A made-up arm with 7 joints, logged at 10 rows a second.
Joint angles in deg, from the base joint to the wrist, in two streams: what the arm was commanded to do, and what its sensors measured. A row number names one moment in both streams.
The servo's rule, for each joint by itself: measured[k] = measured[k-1] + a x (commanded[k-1-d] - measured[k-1]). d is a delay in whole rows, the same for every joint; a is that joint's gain. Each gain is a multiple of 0.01, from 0.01 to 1. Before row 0 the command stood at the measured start. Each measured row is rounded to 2 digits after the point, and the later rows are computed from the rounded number. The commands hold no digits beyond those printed.
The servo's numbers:
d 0
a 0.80 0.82 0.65 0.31 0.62 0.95 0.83
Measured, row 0:
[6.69, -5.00, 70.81, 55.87, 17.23, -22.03, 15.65]
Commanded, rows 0 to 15:
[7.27, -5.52, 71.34, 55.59, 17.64, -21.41, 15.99]
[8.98, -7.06, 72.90, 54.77, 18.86, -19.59, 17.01]
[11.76, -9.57, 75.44, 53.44, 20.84, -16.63, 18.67]
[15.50, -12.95, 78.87, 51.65, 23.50, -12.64, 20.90]
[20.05, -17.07, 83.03, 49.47, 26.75, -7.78, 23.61]
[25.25, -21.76, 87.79, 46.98, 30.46, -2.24, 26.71]
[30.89, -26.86, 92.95, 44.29, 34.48, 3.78, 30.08]
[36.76, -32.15, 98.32, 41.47, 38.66, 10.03, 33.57]
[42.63, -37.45, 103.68, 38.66, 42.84, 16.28, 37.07]
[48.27, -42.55, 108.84, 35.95, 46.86, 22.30, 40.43]
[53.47, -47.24, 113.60, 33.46, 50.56, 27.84, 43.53]
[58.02, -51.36, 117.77, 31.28, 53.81, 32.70, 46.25]
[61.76, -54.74, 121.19, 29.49, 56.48, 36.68, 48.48]
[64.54, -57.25, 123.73, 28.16, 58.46, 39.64, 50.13]
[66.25, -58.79, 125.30, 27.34, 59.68, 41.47, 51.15]
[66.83, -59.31, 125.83, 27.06, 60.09, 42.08, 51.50]
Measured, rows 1 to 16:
[7.15, -5.43, 71.15, 55.78, 17.48, -21.44, 15.93]
[8.61, -6.77, 72.29, 55.47, 18.34, -19.68, 16.83]
[11.13, -9.07, 74.34, 54.84, 19.89, -16.78, 18.36]
[14.63, -12.25, 77.28, 53.85, 22.13, -12.85, 20.47]
[18.97, -16.20, 81.02, 52.49, 24.99, -8.03, 23.08]
[23.99, -20.76, 85.42, 50.78, 28.38, -2.53, 26.09]
[29.51, -25.76, 90.31, 48.77, 32.16, 3.46, 29.40]
[35.31, -31.00, 95.52, 46.51, 36.19, 9.70, 32.86]
[41.17, -36.29, 100.82, 44.08, 40.31, 15.95, 36.35]
[46.85, -41.42, 106.03, 41.56, 44.37, 21.98, 39.74]
[52.15, -46.19, 110.95, 39.05, 48.21, 27.55, 42.89]
[56.85, -50.43, 115.38, 36.64, 51.68, 32.44, 45.68]
[60.78, -53.96, 119.16, 34.42, 54.66, 36.47, 48.00]
[63.79, -56.66, 122.13, 32.48, 57.02, 39.48, 49.77]
[65.76, -58.41, 124.19, 30.89, 58.67, 41.37, 50.92]
[66.62, -59.15, 125.26, 29.70, 59.55, 42.04, 51.40]

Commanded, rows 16 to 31:
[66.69, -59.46, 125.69, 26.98, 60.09, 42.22, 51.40]
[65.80, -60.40, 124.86, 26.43, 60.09, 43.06, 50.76]
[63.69, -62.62, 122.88, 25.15, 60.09, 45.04, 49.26]
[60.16, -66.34, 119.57, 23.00, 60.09, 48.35, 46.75]
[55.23, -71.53, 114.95, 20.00, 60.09, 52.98, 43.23]
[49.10, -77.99, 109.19, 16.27, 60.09, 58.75, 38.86]
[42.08, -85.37, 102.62, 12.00, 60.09, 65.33, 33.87]
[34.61, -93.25, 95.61, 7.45, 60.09, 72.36, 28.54]
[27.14, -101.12, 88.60, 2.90, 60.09, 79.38, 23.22]
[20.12, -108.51, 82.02, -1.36, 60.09, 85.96, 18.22]
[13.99, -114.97, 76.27, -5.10, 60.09, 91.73, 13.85]
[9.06, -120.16, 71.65, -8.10, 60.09, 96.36, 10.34]
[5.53, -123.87, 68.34, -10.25, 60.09, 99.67, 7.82]
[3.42, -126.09, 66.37, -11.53, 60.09, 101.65, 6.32]
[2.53, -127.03, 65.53, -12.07, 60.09, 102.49, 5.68]
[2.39, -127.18, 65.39, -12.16, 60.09, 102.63, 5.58]
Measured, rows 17 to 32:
[66.68, -59.40, 125.54, 28.86, 59.88, 42.21, 51.40]
[65.98, -60.22, 125.10, 28.11, 60.01, 43.02, 50.87]
[64.15, -62.19, 123.66, 27.19, 60.06, 44.94, 49.53]
[60.96, -65.59, 121.00, 25.89, 60.08, 48.18, 47.22]
[56.38, -70.46, 117.07, 24.06, 60.09, 52.74, 43.91]
[50.56, -76.63, 111.95, 21.65, 60.09, 58.45, 39.72]
[43.78, -83.80, 105.89, 18.66, 60.09, 64.99, 34.86]
[36.44, -91.55, 99.21, 15.18, 60.09, 71.99, 29.61]
[29.00, -99.40, 92.31, 11.37, 60.09, 79.01, 24.31]
[21.90, -106.87, 85.62, 7.42, 60.09, 85.61, 19.26]
[15.57, -113.51, 79.54, 3.54, 60.09, 91.42, 14.77]
[10.36, -118.96, 74.41, -0.07, 60.09, 96.11, 11.09]
[6.50, -122.99, 70.46, -3.23, 60.09, 99.49, 8.38]
[4.04, -125.53, 67.80, -5.80, 60.09, 101.54, 6.67]
[2.83, -126.76, 66.32, -7.74, 60.09, 102.44, 5.85]
[2.48, -127.10, 65.72, -9.11, 60.09, 102.62, 5.63]

